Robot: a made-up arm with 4 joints. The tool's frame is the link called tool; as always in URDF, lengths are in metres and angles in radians. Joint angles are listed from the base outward. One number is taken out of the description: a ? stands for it. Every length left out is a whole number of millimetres.
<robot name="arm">
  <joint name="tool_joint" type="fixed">
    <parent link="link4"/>
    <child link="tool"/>
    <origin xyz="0.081 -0.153 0" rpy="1.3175 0.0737 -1.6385"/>
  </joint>
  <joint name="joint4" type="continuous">
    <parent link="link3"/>
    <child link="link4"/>
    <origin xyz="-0.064 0.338 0" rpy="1.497 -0.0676 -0.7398"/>
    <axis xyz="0 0 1"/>
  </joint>
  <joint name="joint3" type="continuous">
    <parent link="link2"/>
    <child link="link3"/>
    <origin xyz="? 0.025 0" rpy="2.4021 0.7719 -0.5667"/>
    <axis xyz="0 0 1"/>
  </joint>
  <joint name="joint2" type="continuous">
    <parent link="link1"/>
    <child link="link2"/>
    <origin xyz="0.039 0.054 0" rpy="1.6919 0.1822 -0.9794"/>
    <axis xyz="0 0 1"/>
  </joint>
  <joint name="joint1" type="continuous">
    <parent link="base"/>
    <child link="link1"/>
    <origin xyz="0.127 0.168 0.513" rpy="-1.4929 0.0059 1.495"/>
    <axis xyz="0 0 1"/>
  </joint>
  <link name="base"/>
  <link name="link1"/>
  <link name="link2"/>
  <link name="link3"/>
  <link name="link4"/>
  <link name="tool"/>
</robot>
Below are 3 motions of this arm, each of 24 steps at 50 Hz.
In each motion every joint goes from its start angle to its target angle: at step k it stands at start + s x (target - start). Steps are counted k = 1, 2, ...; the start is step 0. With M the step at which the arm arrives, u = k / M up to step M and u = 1 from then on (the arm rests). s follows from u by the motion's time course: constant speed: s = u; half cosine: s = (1 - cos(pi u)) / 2; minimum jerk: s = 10 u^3 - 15 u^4 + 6 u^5.
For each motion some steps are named. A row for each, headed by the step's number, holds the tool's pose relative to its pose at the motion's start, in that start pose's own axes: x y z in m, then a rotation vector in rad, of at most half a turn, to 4 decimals.
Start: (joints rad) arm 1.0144 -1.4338 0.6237 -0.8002
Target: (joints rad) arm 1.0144 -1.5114 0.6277 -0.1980
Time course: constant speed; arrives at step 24
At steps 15, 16, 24:
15: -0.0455 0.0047 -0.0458 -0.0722 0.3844 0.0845
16: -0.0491 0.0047 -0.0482 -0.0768 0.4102 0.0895
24: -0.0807 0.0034 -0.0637 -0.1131 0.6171 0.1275

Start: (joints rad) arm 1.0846 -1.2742 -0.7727 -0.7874
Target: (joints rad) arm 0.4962 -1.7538 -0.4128 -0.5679
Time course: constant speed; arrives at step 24
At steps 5, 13, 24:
5: -0.0209 -0.0100 0.0451 -0.0512 -0.0831 -0.0312
13: -0.0717 -0.0281 0.1063 -0.1503 -0.1866 -0.1182
24: -0.1643 -0.0473 0.1630 -0.3018 -0.2547 -0.3052

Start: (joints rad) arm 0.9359 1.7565 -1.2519 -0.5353
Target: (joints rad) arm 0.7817 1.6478 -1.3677 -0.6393
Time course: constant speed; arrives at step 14
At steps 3, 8, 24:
3: 0.0021 -0.0022 0.0097 -0.0140 -0.0193 -0.0084
8: 0.0058 -0.0047 0.0262 -0.0370 -0.0524 -0.0202
24: 0.0108 -0.0059 0.0465 -0.0639 -0.0936 -0.0309

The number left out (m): 0.105
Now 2 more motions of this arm.
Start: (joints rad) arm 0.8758 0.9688 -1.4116 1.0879
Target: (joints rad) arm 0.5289 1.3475 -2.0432 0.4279
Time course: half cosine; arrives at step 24
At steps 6, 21, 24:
6: 0.0343 -0.0096 0.0135 0.0325 -0.0448 0.0789
21: 0.2066 -0.0230 0.0190 0.4574 -0.1886 0.3097
24: 0.2130 -0.0230 0.0162 0.4842 -0.1913 0.3087

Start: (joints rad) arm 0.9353 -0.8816 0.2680 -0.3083
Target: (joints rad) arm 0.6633 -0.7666 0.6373 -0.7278
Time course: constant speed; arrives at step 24
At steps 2, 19, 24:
2: 0.0024 0.0024 0.0123 -0.0085 -0.0515 -0.0088
19: -0.0012 0.0258 0.1257 -0.0883 -0.4945 -0.0831
24: -0.0109 0.0344 0.1602 -0.1153 -0.6259 -0.1040

